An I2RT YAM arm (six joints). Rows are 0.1 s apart.
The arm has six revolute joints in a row. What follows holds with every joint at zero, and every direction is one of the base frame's. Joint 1 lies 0.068 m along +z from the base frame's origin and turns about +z. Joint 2 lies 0.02 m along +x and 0.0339 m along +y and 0.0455 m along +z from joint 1 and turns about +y. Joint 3 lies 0.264 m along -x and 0.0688 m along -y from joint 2 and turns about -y. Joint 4 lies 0.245 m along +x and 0.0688 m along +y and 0.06 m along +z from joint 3 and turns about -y. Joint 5 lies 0.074 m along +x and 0.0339 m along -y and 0.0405 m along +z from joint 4 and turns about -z. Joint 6 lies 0.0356 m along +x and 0.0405 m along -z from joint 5 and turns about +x. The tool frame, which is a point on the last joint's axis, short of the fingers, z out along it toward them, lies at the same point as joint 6; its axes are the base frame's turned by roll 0, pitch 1.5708 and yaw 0 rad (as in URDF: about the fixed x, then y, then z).
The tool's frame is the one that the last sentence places.
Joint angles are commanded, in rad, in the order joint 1, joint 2, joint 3, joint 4, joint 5, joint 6. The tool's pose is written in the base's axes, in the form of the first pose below.
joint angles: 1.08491 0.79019 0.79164 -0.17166 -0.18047 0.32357
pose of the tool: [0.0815 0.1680 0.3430 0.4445 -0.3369 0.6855 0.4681]
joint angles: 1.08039 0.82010 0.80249 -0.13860 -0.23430 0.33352
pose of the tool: [0.0837 0.1744 0.3453 0.4330 -0.3461 0.6752 0.4867]
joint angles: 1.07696 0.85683 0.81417 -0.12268 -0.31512 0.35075
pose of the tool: [0.0855 0.1821 0.3448 0.4041 -0.3625 0.6685 0.5084]
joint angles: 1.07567 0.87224 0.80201 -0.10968 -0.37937 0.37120
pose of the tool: [0.0854 0.1859 0.3392 0.3758 -0.3735 0.6660 0.5250]
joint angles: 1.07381 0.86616 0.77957 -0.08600 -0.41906 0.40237
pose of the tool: [0.0841 0.1855 0.3349 0.3585 -0.3730 0.6628 0.5413]
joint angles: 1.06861 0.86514 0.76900 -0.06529 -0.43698 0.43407
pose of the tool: [0.0846 0.1854 0.3336 0.3494 -0.3654 0.6628 0.5524]
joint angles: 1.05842 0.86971 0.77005 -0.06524 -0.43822 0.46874
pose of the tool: [0.0870 0.1854 0.3331 0.3411 -0.3509 0.6717 0.5561]
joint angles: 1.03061 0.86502 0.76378 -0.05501 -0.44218 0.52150
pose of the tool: [0.0916 0.1823 0.3328 0.3357 -0.3247 0.6819 0.5630]
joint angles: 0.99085 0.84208 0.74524 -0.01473 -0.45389 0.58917
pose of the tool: [0.0961 0.1752 0.3347 0.3380 -0.2919 0.6818 0.5794]
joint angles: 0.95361 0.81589 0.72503 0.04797 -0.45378 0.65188
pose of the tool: [0.0998 0.1676 0.3388 0.3515 -0.2596 0.6722 0.5977]
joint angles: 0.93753 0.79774 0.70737 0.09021 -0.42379 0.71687
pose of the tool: [0.1015 0.1630 0.3401 0.3585 -0.2239 0.6708 0.6095]
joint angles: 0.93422 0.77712 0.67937 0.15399 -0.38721 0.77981
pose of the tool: [0.1011 0.1594 0.3404 0.3670 -0.1914 0.6613 0.6256]
